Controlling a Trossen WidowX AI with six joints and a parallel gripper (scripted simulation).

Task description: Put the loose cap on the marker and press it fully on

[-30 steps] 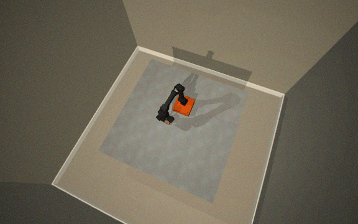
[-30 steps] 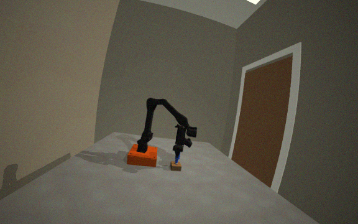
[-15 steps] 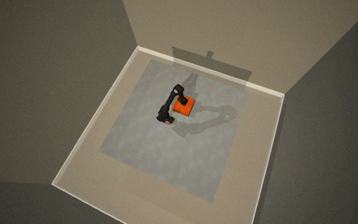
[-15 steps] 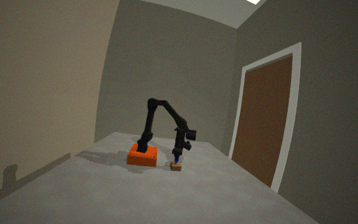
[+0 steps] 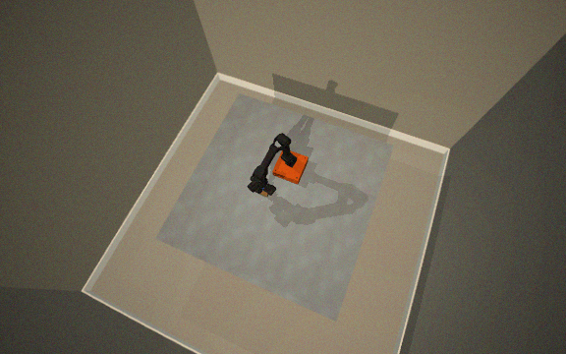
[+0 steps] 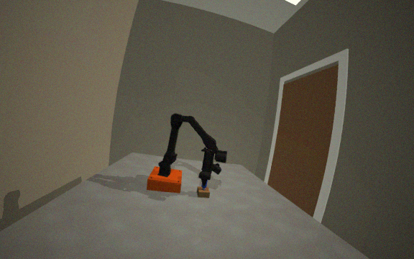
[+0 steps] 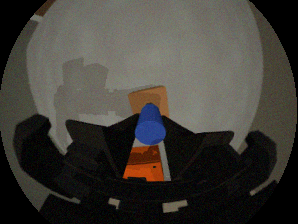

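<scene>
My gripper tip is 1 cm below the blue cap. The rest, counted from my gripper tip: brown holder block: 5 cm below.
</scene>
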